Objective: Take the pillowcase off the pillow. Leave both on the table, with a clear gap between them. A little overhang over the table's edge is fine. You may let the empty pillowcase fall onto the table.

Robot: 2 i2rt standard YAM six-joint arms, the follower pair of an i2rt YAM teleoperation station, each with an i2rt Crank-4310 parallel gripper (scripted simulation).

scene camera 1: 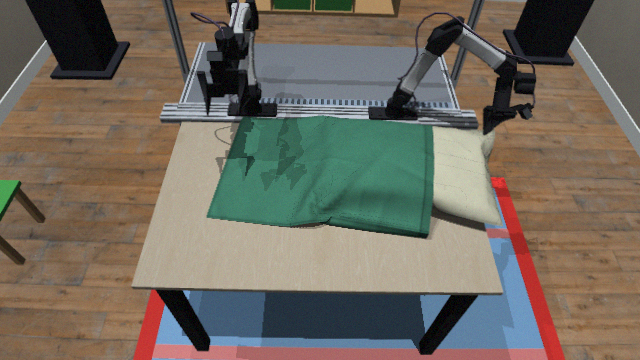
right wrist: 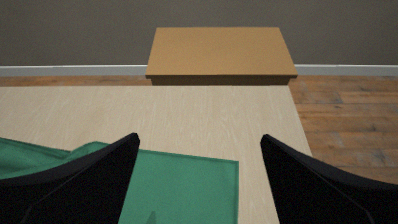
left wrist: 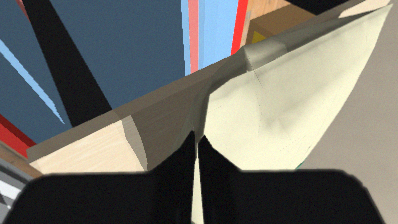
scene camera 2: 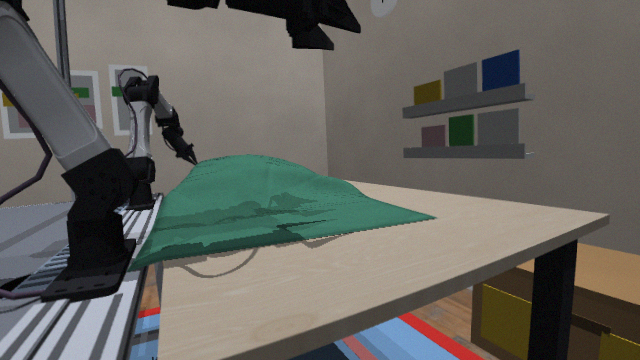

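Note:
I can see my left gripper (scene camera 1: 484, 134), and the left wrist view gives me the same gripper (left wrist: 196, 134). My right gripper (scene camera 2: 346, 39) is in sight too. There is a green pillowcase (scene camera 1: 373, 175), which scene camera 2 shows me as well, the pillowcase (scene camera 2: 234, 202) being visible there together with my right gripper. And there is a cream pillow (scene camera 1: 462, 185); in the left wrist view I see that pillow (left wrist: 265, 108) again.

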